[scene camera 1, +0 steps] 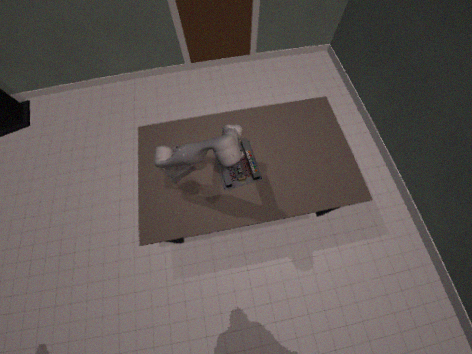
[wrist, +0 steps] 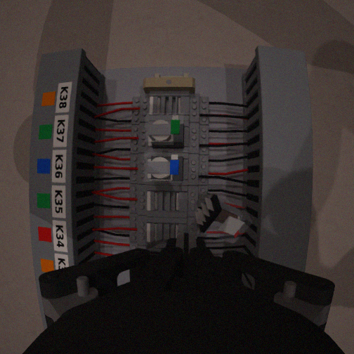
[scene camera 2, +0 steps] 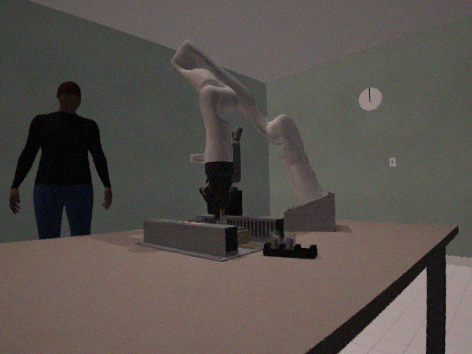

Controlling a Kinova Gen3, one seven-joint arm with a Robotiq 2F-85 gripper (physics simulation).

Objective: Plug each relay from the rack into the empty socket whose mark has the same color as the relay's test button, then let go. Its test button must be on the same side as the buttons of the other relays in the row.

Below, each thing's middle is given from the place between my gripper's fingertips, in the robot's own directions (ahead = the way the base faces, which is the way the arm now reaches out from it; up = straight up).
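The panel (wrist: 222, 84) is 5 cm below my hand, and it sits 1 cm to the right of my hand and 2 cm ahead of it.
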